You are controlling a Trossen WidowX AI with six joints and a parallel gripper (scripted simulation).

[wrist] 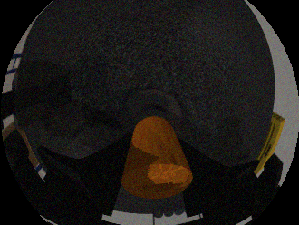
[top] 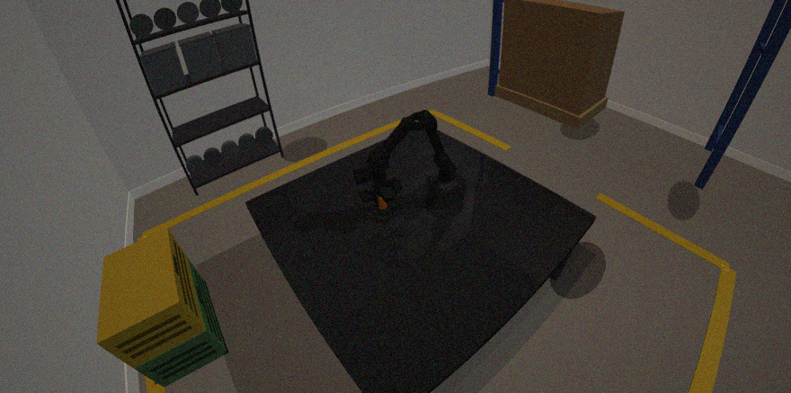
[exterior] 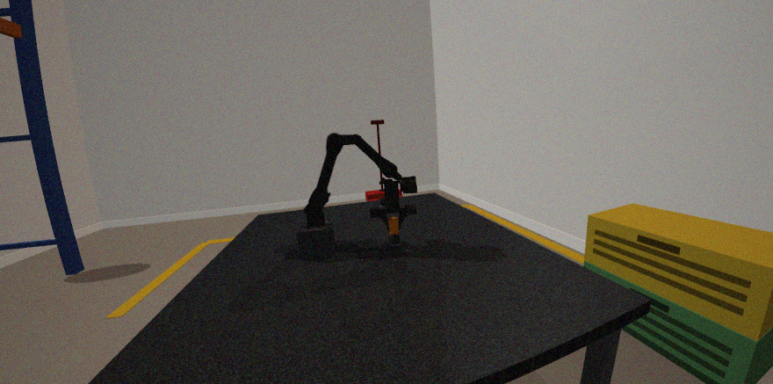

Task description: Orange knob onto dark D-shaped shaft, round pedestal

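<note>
The orange knob is 2 cm above my gripper tip. Also, from my gripper tip: round pedestal (4 cm below).
</note>
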